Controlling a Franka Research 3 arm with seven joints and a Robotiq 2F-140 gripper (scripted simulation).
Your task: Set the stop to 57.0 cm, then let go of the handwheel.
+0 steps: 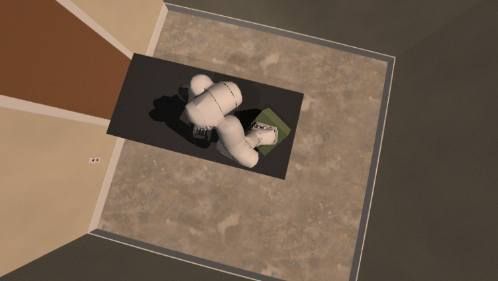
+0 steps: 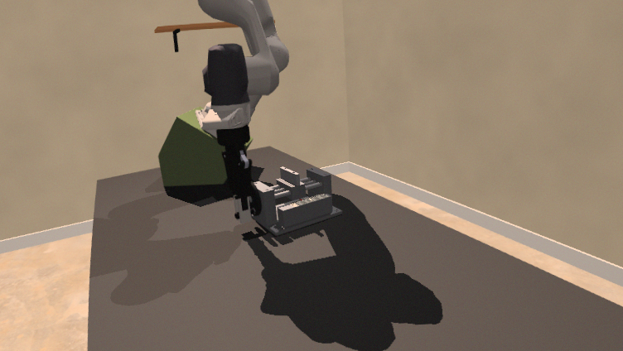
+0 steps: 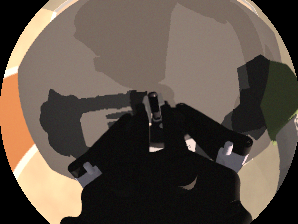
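Now: the grey stop fixture 140 mm to the left of my hand and 30 mm above it. Also, from my hand: handwheel: 20 mm to the left, 10 mm below.
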